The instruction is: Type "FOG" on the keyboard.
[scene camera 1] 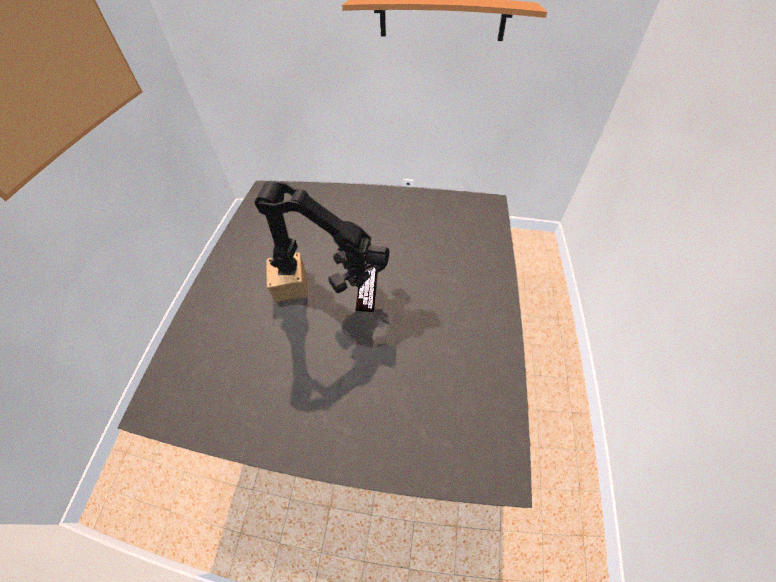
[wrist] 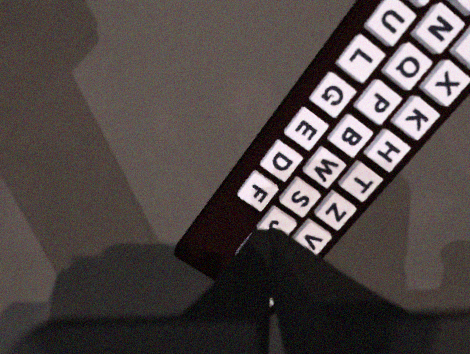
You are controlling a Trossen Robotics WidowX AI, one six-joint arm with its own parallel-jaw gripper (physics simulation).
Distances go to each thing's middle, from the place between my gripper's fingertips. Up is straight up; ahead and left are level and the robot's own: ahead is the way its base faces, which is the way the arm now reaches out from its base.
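Scene:
From my hand: D key [wrist: 281,160], 5 cm below, 2 cm to the left. E key [wrist: 305,128], 5 cm below, 4 cm to the left. V key [wrist: 310,234], 5 cm below, 4 cm ahead, 1 cm to the right. F key [wrist: 257,190], 5 cm below.

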